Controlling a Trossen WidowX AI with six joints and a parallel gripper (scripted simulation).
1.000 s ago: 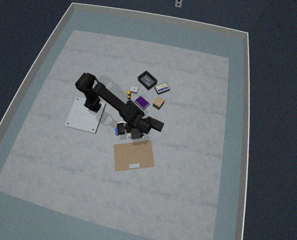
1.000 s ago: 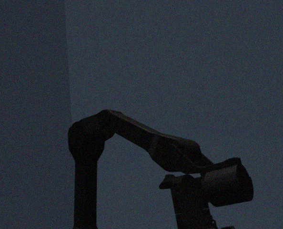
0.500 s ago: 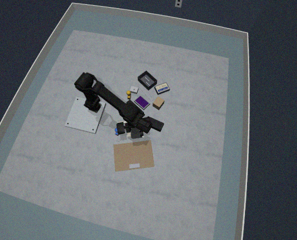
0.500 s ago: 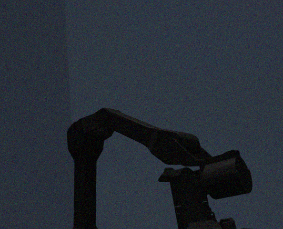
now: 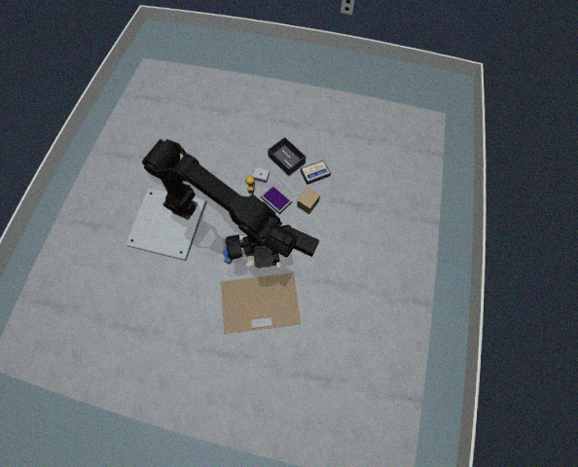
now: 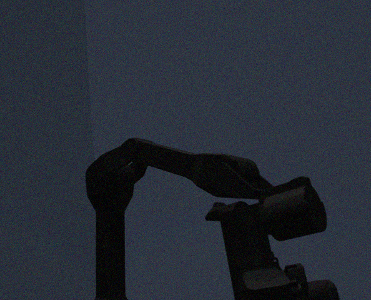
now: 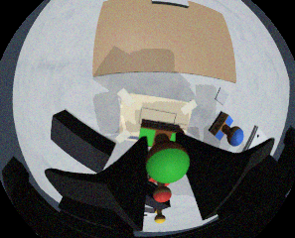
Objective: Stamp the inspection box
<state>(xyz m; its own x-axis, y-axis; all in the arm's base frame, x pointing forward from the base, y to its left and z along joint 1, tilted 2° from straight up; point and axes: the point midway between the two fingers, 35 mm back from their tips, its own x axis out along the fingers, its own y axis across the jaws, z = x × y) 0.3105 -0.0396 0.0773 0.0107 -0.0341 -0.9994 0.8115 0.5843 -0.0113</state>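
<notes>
Right now the cream card is 10 mm to the left of my gripper tip and 70 mm below it. The rest, counted from my gripper tip: marker 60 mm behind, 50 mm to the left, 50 mm below; then green-knobbed stamp right at my gripper tip; then blue stamp 100 mm behind, 50 mm to the right, 40 mm below.
</notes>
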